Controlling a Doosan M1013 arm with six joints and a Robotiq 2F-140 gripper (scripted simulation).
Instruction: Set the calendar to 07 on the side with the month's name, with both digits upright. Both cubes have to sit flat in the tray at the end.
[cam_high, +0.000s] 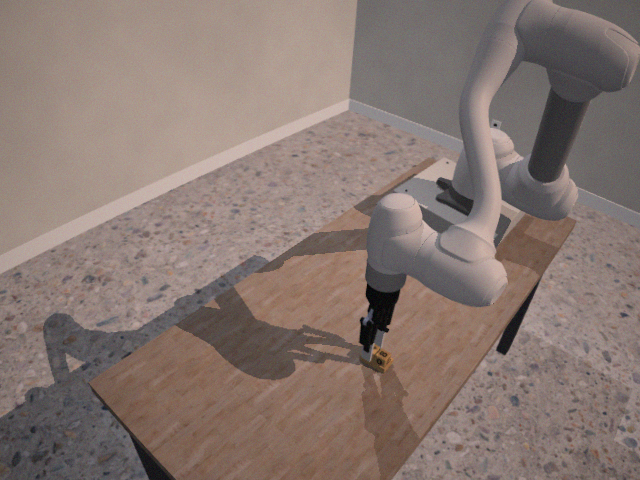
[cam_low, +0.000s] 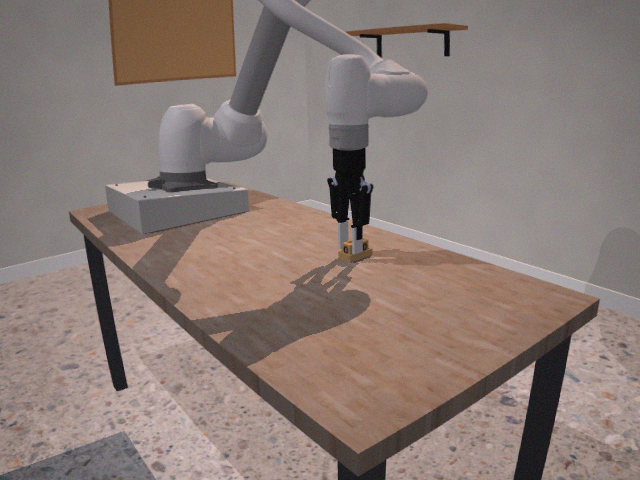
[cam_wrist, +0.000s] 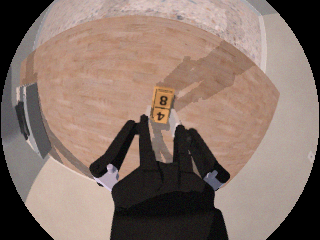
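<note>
The tray lies 2 cm to the left of my hand and 4 cm below it.
</note>
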